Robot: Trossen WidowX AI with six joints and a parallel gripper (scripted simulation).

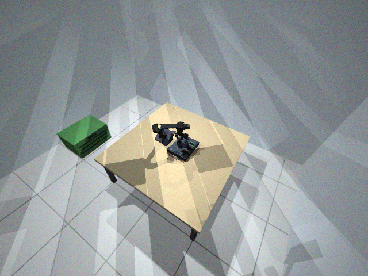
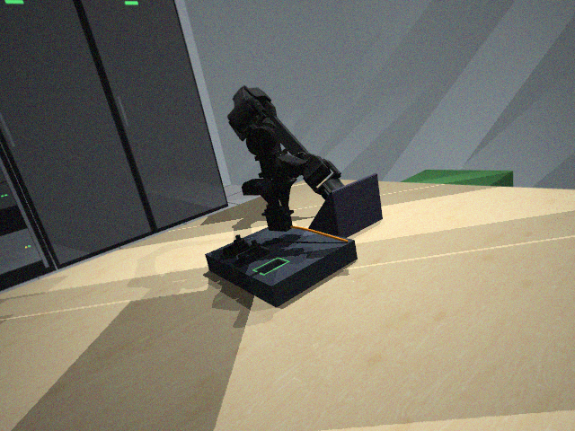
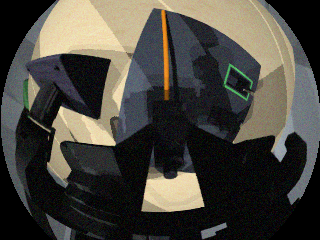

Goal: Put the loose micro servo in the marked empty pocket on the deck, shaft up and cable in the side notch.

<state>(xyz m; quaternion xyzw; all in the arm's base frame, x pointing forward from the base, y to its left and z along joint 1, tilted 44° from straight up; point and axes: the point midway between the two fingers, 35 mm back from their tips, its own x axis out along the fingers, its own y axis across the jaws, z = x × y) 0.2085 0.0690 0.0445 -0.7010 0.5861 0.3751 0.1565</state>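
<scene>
The dark robot deck is 1 cm ahead of my gripper tip, 1 cm to the left of it and 10 cm below it.
</scene>
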